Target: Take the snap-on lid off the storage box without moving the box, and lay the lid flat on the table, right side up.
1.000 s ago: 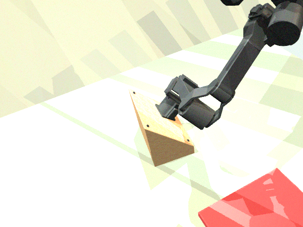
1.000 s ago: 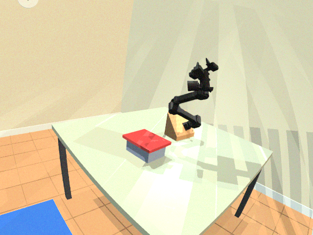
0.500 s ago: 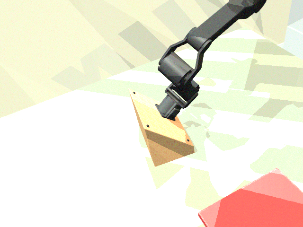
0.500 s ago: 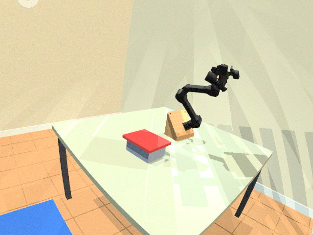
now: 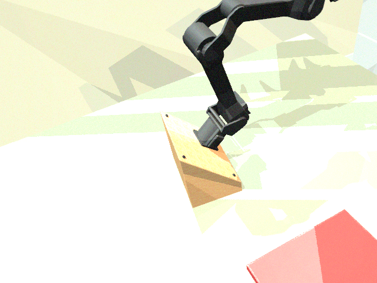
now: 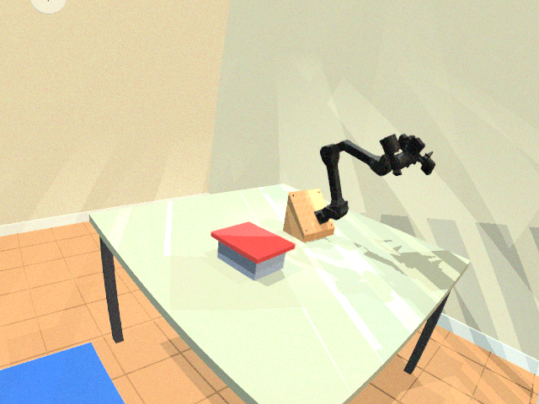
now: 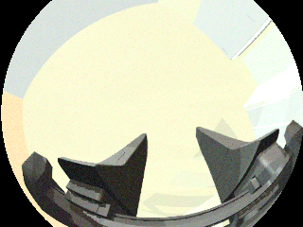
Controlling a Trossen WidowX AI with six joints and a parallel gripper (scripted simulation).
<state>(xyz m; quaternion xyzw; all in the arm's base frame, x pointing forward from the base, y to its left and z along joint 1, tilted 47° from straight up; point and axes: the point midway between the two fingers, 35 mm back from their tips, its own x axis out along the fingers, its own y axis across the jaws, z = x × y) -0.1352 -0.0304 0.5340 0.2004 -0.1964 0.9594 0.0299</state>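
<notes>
The red lid is 59 cm ahead of my gripper tip, 33 cm to the right of it and 40 cm below it. From my gripper tip the other things lie so: storage box: 59 cm ahead, 33 cm to the right, 44 cm below.
</notes>
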